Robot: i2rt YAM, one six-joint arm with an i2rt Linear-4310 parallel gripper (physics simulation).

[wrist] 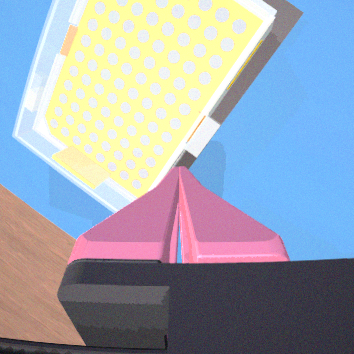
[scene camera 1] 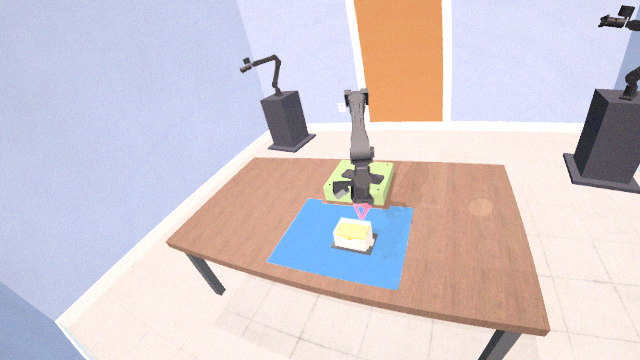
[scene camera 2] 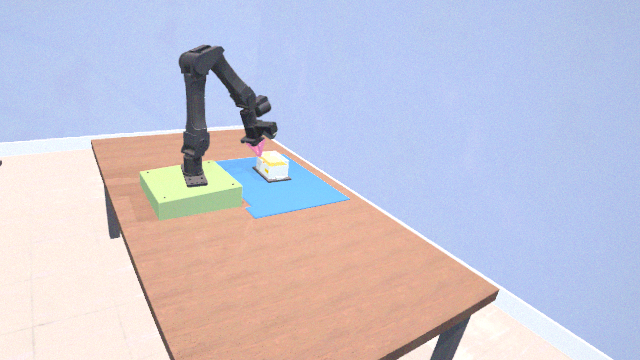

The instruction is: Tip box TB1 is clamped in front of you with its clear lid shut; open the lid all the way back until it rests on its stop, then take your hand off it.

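Where they show: gripper, fingertip midpoint: (wrist: 179,177) (scene camera 1: 361,219) (scene camera 2: 259,156); arm's base, origin of the base link: (scene camera 2: 193,175).
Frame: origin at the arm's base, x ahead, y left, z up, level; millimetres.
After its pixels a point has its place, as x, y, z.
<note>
The tip box TB1 (scene camera 1: 352,242) @(372, 134, -17) (scene camera 2: 278,171) @(337, 56, -25) (wrist: 140,65) @(324, 100, 16) is white with a yellow rack full of round holes, and it sits on a dark base plate (scene camera 1: 350,249) @(378, 124, -53) (wrist: 287,20) @(294, 40, -53). Its clear lid (wrist: 107,192) @(300, 163, 16) appears to lie over the rack; its exact angle is hard to tell. A white tab (wrist: 202,136) @(284, 108, 3) sticks out from one long side. My gripper (scene camera 1: 361,218) @(279, 129, 12) (scene camera 2: 259,156) @(279, 129, 12) (wrist: 179,177) @(279, 129, 12) is shut and empty, with its pink fingertips pressed together. The tips are at the box's robot side, near a corner in the wrist view. Whether they touch it cannot be told.
A blue mat (scene camera 1: 300,240) @(409, -91, -61) (scene camera 2: 300,192) @(386, -67, -61) (wrist: 300,165) @(218, 96, -61) lies under the box on the wooden table (scene camera 1: 450,250) @(249, 458, -64) (scene camera 2: 300,265) @(212, -494, -65). The arm stands on a green block (scene camera 2: 200,202) @(-1, -160, -24) beside the mat. Other arms on dark pedestals (scene camera 1: 286,120) (scene camera 1: 607,135) stand away from the table.
</note>
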